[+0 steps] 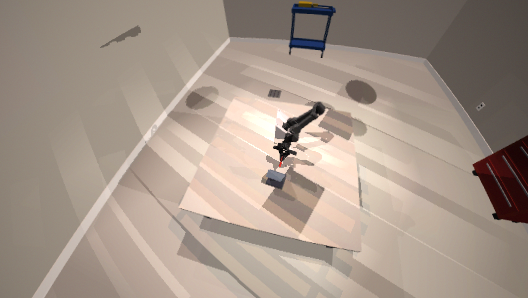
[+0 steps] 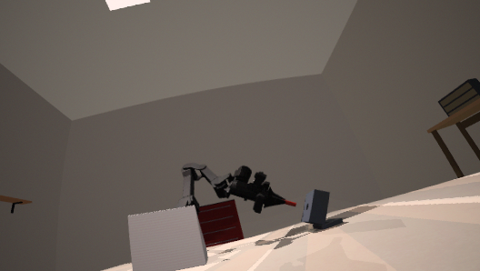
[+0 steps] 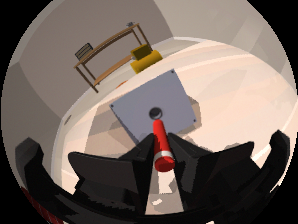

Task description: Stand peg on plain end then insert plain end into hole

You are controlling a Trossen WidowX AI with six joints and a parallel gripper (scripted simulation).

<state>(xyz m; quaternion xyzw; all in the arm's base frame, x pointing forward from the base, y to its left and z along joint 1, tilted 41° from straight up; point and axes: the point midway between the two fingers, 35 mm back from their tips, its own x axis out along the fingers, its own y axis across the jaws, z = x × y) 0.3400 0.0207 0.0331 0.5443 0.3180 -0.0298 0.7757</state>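
The grey-blue sloped panel is 100 mm ahead of my gripper tip, 10 mm to the right of it and 60 mm below it. Also, from my gripper tip: red peg: 10 mm behind, 10 mm above.
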